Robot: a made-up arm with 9 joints.
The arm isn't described. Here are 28 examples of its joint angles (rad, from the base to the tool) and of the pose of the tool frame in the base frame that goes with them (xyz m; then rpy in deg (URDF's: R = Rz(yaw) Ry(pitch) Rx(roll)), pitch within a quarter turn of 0, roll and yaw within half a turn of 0).
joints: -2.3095 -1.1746 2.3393 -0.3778 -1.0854 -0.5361 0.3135 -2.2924 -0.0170
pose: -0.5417 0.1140 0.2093 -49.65 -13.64 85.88
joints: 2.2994 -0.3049 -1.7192 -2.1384 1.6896 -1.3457 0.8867 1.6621 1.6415
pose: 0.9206 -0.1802 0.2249 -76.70 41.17 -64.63
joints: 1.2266 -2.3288 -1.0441 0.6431 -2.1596 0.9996 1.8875 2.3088 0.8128
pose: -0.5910 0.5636 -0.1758 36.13 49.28 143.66
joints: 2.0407 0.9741 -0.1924 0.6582 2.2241 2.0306 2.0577 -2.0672 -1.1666
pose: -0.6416 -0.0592 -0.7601 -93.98 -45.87 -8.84
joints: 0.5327 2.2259 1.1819 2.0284 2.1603 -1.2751 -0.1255 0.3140 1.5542
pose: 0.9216 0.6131 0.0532 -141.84 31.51 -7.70
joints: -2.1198 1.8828 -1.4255 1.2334 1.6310 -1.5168 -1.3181 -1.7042 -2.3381
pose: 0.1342 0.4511 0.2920 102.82 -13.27 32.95
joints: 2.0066 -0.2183 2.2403 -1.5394 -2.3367 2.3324 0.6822 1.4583 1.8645
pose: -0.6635 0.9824 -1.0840 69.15 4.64 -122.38
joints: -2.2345 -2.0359 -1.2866 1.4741 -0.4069 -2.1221 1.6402 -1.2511 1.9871
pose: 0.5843 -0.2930 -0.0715 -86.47 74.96 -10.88
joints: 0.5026 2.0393 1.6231 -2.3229 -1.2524 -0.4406 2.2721 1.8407 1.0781
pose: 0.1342 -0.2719 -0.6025 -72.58 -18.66 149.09
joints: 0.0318 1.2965 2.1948 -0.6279 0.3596 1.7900 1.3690 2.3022 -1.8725
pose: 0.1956 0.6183 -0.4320 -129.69 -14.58 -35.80
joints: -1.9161 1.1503 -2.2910 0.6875 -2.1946 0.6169 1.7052 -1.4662 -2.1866
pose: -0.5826 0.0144 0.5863 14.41 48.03 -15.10
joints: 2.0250 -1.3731 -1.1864 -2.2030 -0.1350 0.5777 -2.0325 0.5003 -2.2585
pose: -0.0255 0.2216 -0.3158 -118.10 -3.49 120.88
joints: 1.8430 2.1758 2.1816 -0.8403 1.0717 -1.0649 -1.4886 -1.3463 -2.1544
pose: -0.1730 -0.4058 -0.1290 -164.55 -50.36 33.94
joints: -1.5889 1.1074 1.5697 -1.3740 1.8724 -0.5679 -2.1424 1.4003 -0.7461
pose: -0.3840 -0.3635 0.8893 -20.94 31.72 -136.35
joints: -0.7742 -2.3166 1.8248 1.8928 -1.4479 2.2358 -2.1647 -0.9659 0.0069
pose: -0.0313 0.3189 0.4497 -30.30 -3.85 160.82
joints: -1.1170 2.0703 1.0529 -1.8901 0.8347 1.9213 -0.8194 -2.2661 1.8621
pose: 0.3506 -0.3005 0.2647 16.94 -37.86 74.84
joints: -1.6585 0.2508 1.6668 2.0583 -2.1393 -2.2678 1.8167 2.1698 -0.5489
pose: 0.8987 0.0855 0.5833 35.65 -52.63 167.43
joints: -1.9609 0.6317 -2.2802 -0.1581 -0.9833 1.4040 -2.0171 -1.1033 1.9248
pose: -0.6002 0.6220 0.1158 36.99 30.19 -91.41
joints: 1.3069 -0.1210 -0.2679 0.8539 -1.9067 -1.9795 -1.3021 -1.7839 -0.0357
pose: -0.0836 0.4680 -0.1041 -60.42 -3.95 -138.82
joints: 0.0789 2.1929 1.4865 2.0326 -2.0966 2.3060 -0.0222 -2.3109 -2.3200
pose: 0.2443 0.3754 -0.2958 120.99 -25.49 151.05
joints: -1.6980 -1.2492 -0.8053 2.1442 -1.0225 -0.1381 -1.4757 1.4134 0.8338
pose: -0.3101 -0.0002 -0.5272 105.63 -17.02 -105.11
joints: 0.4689 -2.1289 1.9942 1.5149 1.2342 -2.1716 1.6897 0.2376 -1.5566
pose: 0.4750 -0.7947 -0.8392 156.31 -38.53 47.31
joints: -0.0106 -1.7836 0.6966 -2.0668 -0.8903 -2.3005 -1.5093 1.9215 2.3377
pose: 0.2362 0.6505 0.8060 -14.70 10.75 21.47
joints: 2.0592 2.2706 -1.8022 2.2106 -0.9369 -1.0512 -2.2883 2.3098 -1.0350
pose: 0.4188 0.2193 0.3074 -77.85 57.70 -20.78
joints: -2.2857 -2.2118 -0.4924 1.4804 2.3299 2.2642 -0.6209 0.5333 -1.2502
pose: -0.4463 0.7666 0.3627 151.31 -17.77 173.93
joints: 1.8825 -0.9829 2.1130 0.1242 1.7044 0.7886 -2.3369 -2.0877 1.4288
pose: -0.5976 0.5332 0.0317 -53.96 42.50 -125.42
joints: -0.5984 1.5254 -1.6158 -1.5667 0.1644 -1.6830 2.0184 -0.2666 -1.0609
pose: 0.5337 -0.6331 0.3289 19.34 -13.96 -156.71
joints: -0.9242 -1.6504 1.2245 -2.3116 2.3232 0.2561 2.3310 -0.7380 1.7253
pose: 0.8665 0.0011 0.9733 -77.86 27.66 -54.83
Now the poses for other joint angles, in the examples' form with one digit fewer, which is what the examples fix.
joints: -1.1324 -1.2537 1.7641 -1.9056 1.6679 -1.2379 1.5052 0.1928 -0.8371
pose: 0.869 1.162 0.397 158.1 -61.7 154.6
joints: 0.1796 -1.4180 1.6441 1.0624 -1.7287 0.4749 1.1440 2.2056 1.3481
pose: 0.631 0.417 0.380 -53.0 -71.9 -95.8
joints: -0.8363 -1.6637 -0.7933 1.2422 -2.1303 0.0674 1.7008 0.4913 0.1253
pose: 0.120 0.091 -0.491 -113.2 34.4 158.0
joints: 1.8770 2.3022 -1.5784 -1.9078 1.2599 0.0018 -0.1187 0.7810 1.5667
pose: -0.636 0.373 0.701 -46.9 -30.6 -117.7
